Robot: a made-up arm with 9 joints. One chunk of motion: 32 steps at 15 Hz.
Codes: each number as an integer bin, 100 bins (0 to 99) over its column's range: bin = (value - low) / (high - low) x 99, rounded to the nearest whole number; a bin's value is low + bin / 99 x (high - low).
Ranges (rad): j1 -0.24..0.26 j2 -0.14..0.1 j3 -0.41..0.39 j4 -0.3..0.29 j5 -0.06..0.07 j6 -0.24..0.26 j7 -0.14..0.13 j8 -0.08..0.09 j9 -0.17..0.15
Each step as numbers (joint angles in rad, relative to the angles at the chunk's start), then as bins.
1 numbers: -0.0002 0.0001 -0.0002 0.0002 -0.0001 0.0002 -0.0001 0.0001 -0.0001
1 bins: 47 58 51 50 46 48 51 47 53
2 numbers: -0.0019 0.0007 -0.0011 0.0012 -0.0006 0.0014 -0.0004 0.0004 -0.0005
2 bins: 47 58 51 51 45 48 51 47 52
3 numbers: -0.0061 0.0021 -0.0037 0.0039 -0.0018 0.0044 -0.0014 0.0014 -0.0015
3 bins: 46 59 50 51 44 48 51 47 52
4 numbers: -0.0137 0.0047 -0.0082 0.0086 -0.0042 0.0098 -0.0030 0.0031 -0.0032
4 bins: 45 60 50 52 42 49 50 48 52
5 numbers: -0.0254 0.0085 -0.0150 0.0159 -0.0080 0.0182 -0.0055 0.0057 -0.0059
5 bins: 42 61 49 53 40 51 49 50 51
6 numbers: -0.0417 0.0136 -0.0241 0.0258 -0.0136 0.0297 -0.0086 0.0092 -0.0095
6 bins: 39 63 48 55 35 53 48 52 50
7 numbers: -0.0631 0.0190 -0.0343 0.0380 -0.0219 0.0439 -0.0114 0.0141 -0.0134
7 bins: 35 66 46 57 29 56 47 55 48
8 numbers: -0.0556 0.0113 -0.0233 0.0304 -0.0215 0.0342 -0.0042 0.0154 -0.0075
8 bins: 37 62 48 55 29 54 50 56 50
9 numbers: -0.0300 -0.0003 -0.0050 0.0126 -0.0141 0.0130 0.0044 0.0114 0.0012
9 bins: 42 58 50 52 35 50 53 53 53
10 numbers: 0.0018 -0.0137 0.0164 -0.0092 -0.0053 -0.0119 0.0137 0.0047 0.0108
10 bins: 48 52 53 49 42 45 56 49 56
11 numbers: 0.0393 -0.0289 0.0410 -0.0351 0.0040 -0.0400 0.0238 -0.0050 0.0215
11 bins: 55 46 56 44 49 40 60 44 59
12 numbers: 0.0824 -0.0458 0.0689 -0.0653 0.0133 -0.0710 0.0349 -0.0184 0.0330
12 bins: 64 39 59 39 56 33 64 36 63
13 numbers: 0.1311 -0.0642 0.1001 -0.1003 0.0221 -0.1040 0.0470 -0.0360 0.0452
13 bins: 73 31 63 34 63 27 69 26 67
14 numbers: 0.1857 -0.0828 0.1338 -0.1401 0.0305 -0.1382 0.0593 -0.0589 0.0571
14 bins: 84 24 67 27 69 20 73 12 70
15 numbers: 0.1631 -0.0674 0.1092 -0.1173 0.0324 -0.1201 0.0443 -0.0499 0.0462
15 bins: 80 30 64 31 70 24 68 18 67
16 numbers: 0.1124 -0.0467 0.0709 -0.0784 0.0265 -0.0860 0.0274 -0.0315 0.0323
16 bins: 70 38 60 37 66 30 61 28 63
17 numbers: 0.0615 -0.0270 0.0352 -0.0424 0.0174 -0.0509 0.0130 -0.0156 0.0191
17 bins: 60 47 55 43 59 37 56 38 59
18 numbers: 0.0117 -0.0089 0.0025 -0.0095 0.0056 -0.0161 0.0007 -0.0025 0.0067
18 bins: 50 54 51 49 50 44 52 45 55
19 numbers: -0.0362 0.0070 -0.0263 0.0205 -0.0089 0.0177 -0.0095 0.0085 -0.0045
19 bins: 40 61 47 54 39 51 48 52 51
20 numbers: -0.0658 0.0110 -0.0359 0.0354 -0.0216 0.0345 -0.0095 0.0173 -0.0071
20 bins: 34 62 46 56 29 54 48 57 50
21 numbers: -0.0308 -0.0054 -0.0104 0.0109 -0.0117 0.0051 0.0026 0.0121 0.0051
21 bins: 41 56 49 52 37 49 52 54 54
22 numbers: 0.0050 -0.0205 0.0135 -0.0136 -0.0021 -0.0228 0.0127 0.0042 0.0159
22 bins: 49 49 52 48 44 43 56 49 58
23 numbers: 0.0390 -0.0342 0.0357 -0.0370 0.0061 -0.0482 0.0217 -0.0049 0.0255
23 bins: 55 44 55 44 50 38 59 44 60
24 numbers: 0.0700 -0.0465 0.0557 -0.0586 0.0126 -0.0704 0.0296 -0.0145 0.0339
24 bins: 61 39 58 41 55 34 62 38 63
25 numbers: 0.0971 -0.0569 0.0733 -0.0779 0.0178 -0.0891 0.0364 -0.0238 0.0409
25 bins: 67 34 60 37 59 30 65 33 65
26 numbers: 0.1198 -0.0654 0.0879 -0.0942 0.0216 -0.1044 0.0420 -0.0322 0.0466
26 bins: 71 31 62 35 62 27 67 28 67
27 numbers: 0.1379 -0.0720 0.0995 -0.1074 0.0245 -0.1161 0.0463 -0.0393 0.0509
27 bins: 75 28 63 32 64 25 68 24 68
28 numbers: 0.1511 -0.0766 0.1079 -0.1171 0.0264 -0.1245 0.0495 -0.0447 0.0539
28 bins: 77 26 64 31 66 23 69 21 69
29 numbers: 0.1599 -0.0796 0.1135 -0.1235 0.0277 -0.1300 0.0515 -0.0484 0.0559
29 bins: 79 25 65 30 67 22 70 18 70
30 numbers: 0.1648 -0.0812 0.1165 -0.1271 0.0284 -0.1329 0.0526 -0.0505 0.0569
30 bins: 80 24 65 29 67 21 71 17 70
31 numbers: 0.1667 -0.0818 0.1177 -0.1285 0.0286 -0.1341 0.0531 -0.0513 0.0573
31 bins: 81 24 65 29 67 21 71 17 70
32 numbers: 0.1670 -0.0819 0.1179 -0.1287 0.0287 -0.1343 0.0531 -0.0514 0.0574
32 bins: 81 24 65 29 68 21 71 17 70
